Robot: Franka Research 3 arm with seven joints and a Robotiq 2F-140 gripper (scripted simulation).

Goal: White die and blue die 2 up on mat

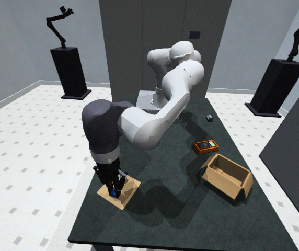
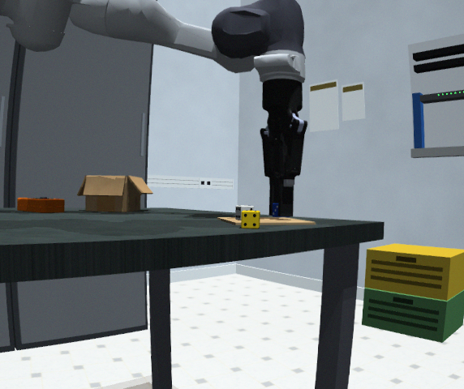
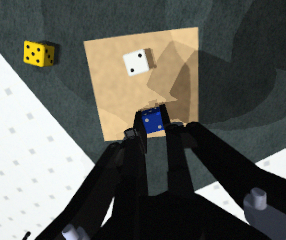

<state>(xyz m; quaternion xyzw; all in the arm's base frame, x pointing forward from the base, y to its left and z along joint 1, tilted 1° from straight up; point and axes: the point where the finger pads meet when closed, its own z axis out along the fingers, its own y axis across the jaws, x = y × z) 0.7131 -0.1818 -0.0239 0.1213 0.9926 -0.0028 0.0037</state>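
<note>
Right now the blue die is 20 mm below my hand. Also, from my hand: tan mat: 40 mm below, 40 mm behind, 10 mm to the left; yellow die: 140 mm behind, 80 mm to the right, 30 mm below; white die: 70 mm behind, 30 mm below, 20 mm to the left.
</note>
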